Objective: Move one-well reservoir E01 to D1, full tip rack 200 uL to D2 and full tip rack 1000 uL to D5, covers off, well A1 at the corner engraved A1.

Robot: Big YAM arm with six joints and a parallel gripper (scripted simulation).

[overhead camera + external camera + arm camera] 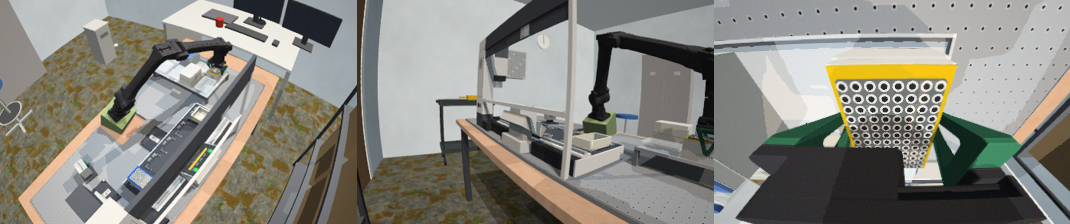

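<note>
Now: the yellow tip rack 1 cm to the right of my hand, 1 cm ahead of it and 1 cm above it. Round my hand: shelf label (24 cm to the right, 14 cm behind, 9 cm below); white sealed block (14 cm to the right, 10 cm behind, 3 cm above); grey shelf (16 cm behind, 8 cm to the right, 4 cm below).
</note>
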